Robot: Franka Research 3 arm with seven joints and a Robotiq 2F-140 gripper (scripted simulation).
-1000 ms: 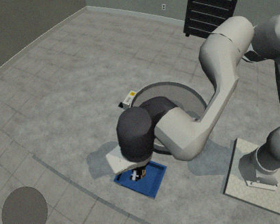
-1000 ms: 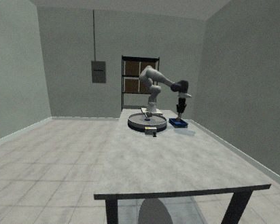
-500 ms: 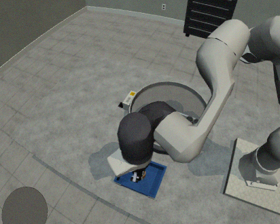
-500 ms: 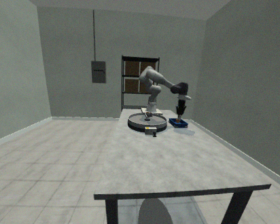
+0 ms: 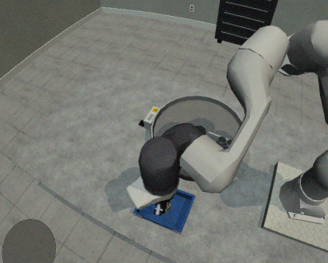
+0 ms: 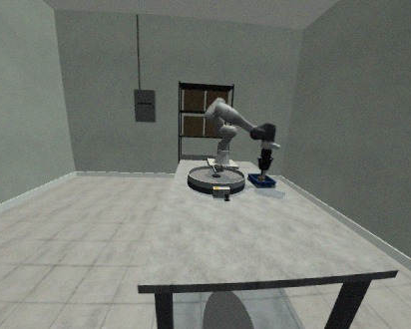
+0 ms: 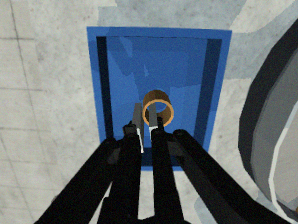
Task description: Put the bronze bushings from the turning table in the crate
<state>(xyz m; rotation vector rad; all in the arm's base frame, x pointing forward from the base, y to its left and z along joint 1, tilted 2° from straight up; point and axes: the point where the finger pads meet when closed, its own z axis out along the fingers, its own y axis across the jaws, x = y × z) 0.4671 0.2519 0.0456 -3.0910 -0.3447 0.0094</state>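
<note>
My hand is 50 mm above the blue crate and 10 mm to the left of it. The rest, counted from my hand: round grey turning table 370 mm to the right, 20 mm below, 10 mm ahead.
</note>
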